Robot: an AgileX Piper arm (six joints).
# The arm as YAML. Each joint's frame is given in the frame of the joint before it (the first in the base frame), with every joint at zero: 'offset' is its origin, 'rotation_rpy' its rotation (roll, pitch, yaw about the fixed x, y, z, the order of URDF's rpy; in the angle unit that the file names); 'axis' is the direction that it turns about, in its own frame. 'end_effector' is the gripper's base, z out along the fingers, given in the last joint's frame.
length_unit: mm
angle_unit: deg
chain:
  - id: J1
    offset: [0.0, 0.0, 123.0]
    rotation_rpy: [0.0, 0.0, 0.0]
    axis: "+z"
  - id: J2
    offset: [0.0, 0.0, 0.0]
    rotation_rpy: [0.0, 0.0, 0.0]
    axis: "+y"
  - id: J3
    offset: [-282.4, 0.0, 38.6]
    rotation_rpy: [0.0, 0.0, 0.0]
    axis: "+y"
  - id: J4
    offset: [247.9, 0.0, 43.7]
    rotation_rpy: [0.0, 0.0, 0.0]
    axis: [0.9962, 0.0, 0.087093]
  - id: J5
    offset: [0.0, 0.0, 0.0]
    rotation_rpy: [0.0, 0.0, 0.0]
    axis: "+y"
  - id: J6
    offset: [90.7, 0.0, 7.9]
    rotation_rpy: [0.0, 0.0, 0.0]
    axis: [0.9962, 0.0, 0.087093]
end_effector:
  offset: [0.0, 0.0, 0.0]
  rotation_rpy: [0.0, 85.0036, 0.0]
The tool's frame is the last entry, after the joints.
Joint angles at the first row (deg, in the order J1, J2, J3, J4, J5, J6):
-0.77 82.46 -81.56 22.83 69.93 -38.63
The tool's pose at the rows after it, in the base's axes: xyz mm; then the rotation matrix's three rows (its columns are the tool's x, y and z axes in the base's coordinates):
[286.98 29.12 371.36], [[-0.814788 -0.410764 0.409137], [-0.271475 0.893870 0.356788], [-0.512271 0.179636 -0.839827]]
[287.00 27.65 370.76], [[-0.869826 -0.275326 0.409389], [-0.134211 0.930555 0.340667], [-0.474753 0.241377 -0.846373]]
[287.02 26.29 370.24], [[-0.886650 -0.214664 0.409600], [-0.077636 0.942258 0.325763], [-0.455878 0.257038 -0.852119]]
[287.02 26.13 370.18], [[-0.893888 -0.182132 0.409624], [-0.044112 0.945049 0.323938], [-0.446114 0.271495 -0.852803]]
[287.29 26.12 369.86], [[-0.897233 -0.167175 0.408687], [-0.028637 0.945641 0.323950], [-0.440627 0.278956 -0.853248]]
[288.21 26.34 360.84], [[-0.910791 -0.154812 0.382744], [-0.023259 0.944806 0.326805], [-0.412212 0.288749 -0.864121]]
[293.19 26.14 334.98], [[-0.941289 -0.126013 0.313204], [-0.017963 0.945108 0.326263], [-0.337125 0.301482 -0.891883]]
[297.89 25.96 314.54], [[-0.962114 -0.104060 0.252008], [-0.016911 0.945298 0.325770], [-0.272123 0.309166 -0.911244]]
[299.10 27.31 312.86], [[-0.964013 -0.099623 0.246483], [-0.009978 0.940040 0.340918], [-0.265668 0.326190 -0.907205]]
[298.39 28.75 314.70], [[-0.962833 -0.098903 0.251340], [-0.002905 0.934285 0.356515], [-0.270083 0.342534 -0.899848]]
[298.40 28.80 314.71], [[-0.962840 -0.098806 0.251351], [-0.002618 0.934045 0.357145], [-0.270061 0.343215 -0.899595]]
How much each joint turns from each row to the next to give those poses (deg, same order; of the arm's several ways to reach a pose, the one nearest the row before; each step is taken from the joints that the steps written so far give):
0.00 0.00 0.00 -0.14 0.00 12.83
0.00 0.00 0.00 -1.06 0.00 9.10
0.00 0.00 0.00 -0.98 0.00 3.88
0.00 0.00 0.00 -0.12 0.00 2.09
0.00 0.06 0.00 0.00 0.00 0.93
0.00 0.44 1.41 0.18 -0.11 0.21
0.00 1.90 3.36 0.00 -0.68 0.06
0.00 2.08 2.02 -0.06 -0.21 0.00
0.00 0.36 0.07 1.00 -0.02 0.00
0.00 -0.24 0.00 1.04 0.00 0.00
0.00 0.00 0.00 0.04 0.00 0.00

